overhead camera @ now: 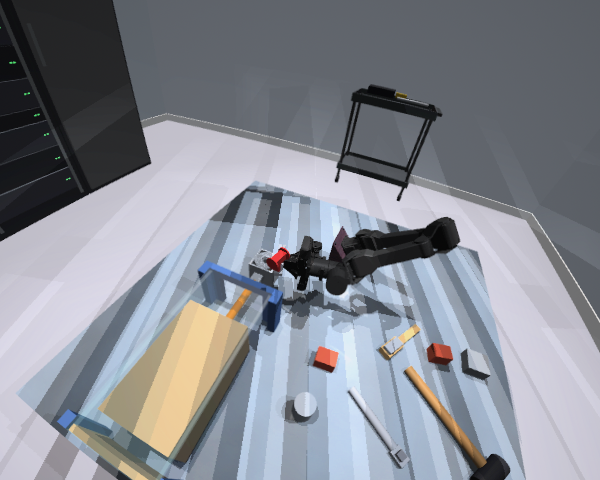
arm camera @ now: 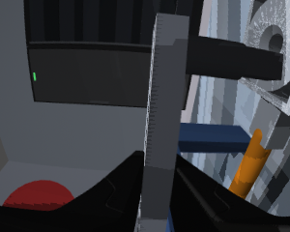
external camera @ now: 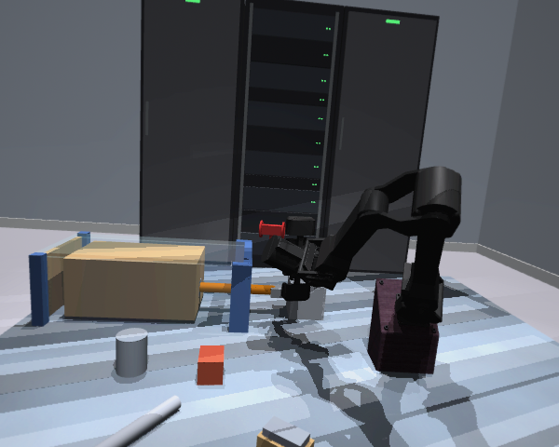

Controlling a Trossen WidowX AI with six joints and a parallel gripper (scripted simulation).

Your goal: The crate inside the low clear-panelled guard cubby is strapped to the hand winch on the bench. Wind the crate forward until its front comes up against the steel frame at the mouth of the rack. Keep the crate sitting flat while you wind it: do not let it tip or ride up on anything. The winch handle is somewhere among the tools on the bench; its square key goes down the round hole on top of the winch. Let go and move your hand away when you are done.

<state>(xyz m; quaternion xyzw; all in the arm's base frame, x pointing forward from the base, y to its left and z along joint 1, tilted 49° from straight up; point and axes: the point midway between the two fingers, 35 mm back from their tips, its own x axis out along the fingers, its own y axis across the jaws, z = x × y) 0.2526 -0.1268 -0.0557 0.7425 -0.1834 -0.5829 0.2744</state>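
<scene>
Now: gripper tip 4 cm short of the red knob, 3 cm to the right of it and 4 cm below it. The rest, counted from my gripper tip: crank handle 1 cm ahead, 1 cm to the left, 1 cm above; then grey winch 7 cm behind, 8 cm to the right, 15 cm below; then frame 10 cm ahead, 6 cm to the right, 8 cm below.
</scene>
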